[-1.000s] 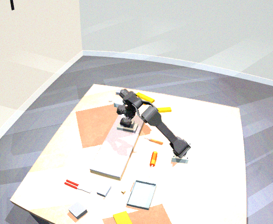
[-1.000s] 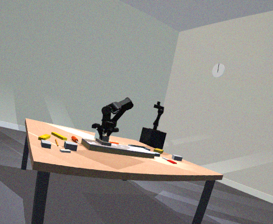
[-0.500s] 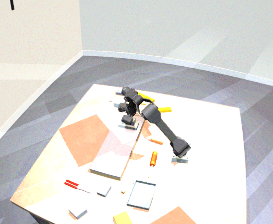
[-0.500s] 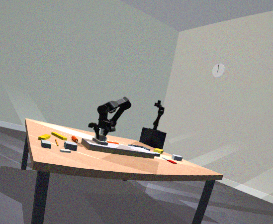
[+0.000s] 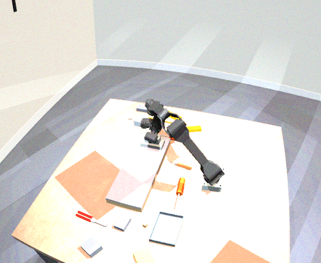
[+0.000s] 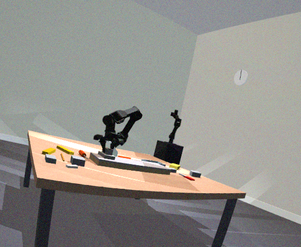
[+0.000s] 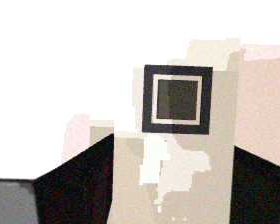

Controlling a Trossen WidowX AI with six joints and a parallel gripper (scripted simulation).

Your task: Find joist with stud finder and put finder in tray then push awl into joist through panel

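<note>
The tray lies 500 mm to the left of my gripper tip, 250 mm behind it and 50 mm below it. Also, from my gripper tip: square indicator window: 30 mm above, 20 mm ahead; stud finder: 20 mm above, 10 mm ahead; awl: 180 mm behind, 80 mm to the left, 60 mm below.
</note>
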